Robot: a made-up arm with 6 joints. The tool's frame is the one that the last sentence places. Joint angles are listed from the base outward.
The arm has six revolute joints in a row. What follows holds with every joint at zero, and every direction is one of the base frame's. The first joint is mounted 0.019 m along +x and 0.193 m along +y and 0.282 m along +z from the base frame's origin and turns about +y. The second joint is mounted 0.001 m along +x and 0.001 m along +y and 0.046 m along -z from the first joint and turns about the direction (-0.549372, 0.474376, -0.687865). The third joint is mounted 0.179 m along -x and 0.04 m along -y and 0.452 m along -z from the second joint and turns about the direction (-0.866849, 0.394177, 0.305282). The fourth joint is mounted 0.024 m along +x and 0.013 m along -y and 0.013 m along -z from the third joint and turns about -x. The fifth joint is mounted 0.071 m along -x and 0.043 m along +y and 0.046 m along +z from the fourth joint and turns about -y. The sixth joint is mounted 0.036 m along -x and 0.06 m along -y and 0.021 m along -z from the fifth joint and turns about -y. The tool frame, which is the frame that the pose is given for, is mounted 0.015 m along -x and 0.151 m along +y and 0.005 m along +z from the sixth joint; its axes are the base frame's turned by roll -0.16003, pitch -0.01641 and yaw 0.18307 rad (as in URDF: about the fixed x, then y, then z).
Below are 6 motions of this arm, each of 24 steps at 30 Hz.
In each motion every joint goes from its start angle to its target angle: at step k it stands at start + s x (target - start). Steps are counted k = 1, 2, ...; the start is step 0. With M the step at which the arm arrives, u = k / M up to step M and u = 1 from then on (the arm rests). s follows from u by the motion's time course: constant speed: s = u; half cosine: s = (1 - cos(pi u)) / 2; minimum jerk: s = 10 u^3 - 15 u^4 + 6 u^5.
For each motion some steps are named. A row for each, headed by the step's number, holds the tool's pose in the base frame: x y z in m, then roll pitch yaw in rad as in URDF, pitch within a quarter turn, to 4 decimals.
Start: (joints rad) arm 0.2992 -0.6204 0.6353 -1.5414 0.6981 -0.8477
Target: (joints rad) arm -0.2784 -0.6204 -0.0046 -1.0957 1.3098 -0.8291
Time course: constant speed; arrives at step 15
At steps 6, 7, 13, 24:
6: -0.1408 0.2390 -0.1324 1.1591 -0.3640 0.4413
7: -0.1252 0.2399 -0.1399 1.1632 -0.4260 0.3891
13: -0.0236 0.2461 -0.1692 1.3473 -0.7711 -0.0079
24: 0.0123 0.2481 -0.1724 1.4894 -0.8583 -0.1972

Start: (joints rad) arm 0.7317 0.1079 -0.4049 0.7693 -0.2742 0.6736
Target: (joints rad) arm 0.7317 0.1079 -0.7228 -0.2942 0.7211 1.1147
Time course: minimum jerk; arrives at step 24
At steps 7, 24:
7: -0.5310 0.2888 0.0713 -0.5234 0.0834 0.1511
24: -0.4396 0.2506 0.1333 0.7322 -1.1169 -1.5163

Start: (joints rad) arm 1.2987 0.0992 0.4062 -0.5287 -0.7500 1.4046
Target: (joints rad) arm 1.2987 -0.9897 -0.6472 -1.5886 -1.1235 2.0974
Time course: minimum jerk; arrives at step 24
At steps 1, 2, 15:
1: -0.4487 0.2506 0.4526 0.0805 0.8320 0.1698
2: -0.4482 0.2501 0.4519 0.0842 0.8258 0.1621
15: -0.4922 0.1504 0.2698 1.0345 0.7906 -1.0483

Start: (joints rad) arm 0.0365 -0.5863 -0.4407 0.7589 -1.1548 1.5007
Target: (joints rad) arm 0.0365 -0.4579 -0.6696 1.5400 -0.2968 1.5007
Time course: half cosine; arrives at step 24
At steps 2, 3, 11, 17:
2: -0.1762 0.3789 -0.2354 -0.3691 -0.7363 0.4092
3: -0.1758 0.3797 -0.2380 -0.3911 -0.7493 0.4162
11: -0.1627 0.3848 -0.2860 -0.9315 -0.9284 0.7179
17: -0.1462 0.3721 -0.3279 -1.5423 -0.8913 1.1787

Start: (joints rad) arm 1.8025 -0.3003 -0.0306 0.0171 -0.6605 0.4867
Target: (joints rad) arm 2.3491 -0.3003 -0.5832 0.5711 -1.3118 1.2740
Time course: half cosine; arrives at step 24
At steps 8, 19, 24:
8: -0.3401 0.2996 0.6724 2.2489 1.1631 2.1937
19: -0.1924 0.3239 0.7549 2.8206 1.1011 2.8047
24: -0.1675 0.3277 0.7617 2.8897 1.0730 2.8869

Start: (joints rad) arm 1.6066 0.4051 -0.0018 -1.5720 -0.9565 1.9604
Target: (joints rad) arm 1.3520 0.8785 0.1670 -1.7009 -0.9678 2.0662
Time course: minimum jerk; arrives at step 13
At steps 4, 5, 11, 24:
4: -0.2590 0.1207 0.6495 -0.3911 0.2698 -1.2257
5: -0.2573 0.1276 0.6485 -0.4109 0.2277 -1.2000
11: -0.2518 0.1786 0.6374 -0.5498 -0.0256 -1.0641
24: -0.2517 0.1811 0.6366 -0.5566 -0.0365 -1.0587

